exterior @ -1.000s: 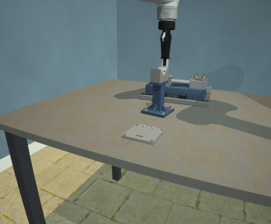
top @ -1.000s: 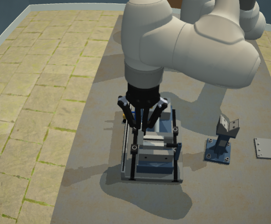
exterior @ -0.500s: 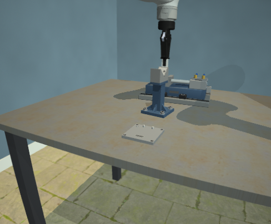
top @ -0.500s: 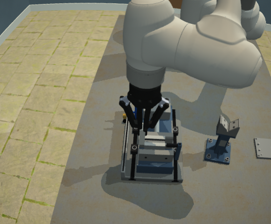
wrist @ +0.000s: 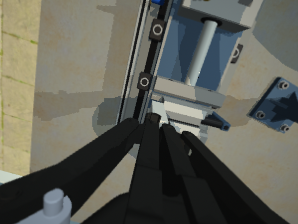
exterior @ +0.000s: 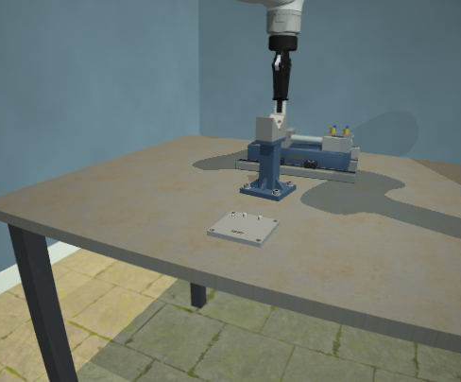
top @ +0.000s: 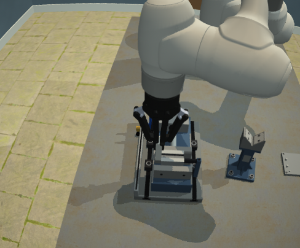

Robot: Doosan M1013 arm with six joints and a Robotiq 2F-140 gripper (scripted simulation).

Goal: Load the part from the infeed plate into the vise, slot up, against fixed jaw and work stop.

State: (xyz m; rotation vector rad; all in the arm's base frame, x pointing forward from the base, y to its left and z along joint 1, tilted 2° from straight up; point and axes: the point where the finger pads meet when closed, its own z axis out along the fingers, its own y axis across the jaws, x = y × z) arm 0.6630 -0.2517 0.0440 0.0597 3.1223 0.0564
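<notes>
My hand is 4 cm to the right of the part and 4 cm above it. From my hand the other things lie so: work stop: 9 cm to the left, 5 cm below; moving jaw: 3 cm behind, 4 cm to the left, 6 cm below; fixed jaw: 3 cm ahead, 4 cm to the left, 6 cm below.
</notes>
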